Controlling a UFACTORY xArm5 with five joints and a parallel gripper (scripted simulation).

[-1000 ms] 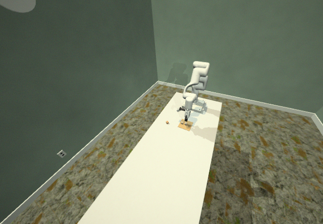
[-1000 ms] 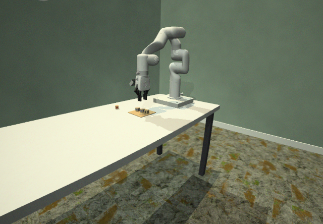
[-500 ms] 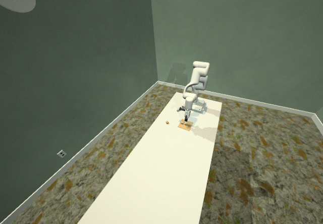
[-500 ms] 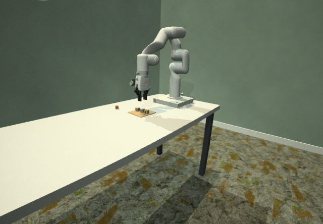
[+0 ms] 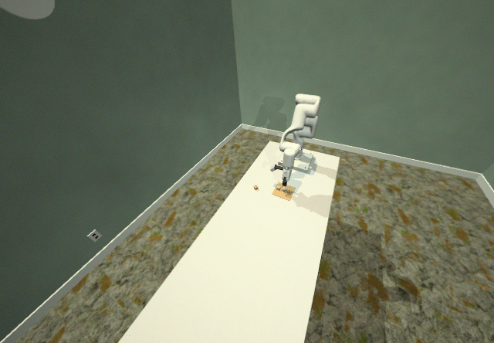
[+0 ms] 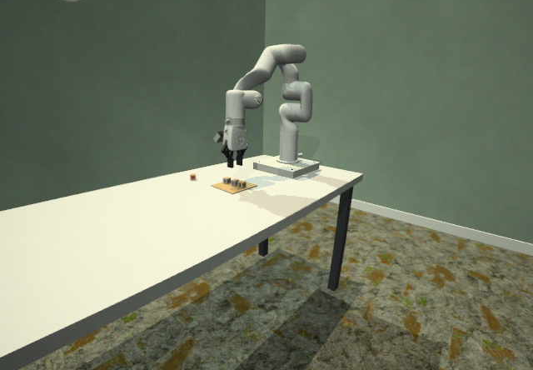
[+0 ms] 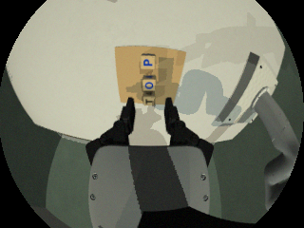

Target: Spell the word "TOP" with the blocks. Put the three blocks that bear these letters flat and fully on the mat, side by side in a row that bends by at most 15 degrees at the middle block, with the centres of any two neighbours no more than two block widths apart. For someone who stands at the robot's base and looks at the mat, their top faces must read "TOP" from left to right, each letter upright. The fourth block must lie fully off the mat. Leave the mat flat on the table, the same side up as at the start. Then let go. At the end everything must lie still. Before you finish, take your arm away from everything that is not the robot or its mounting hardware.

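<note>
The tan mat is 10 cm below my hand.
</note>
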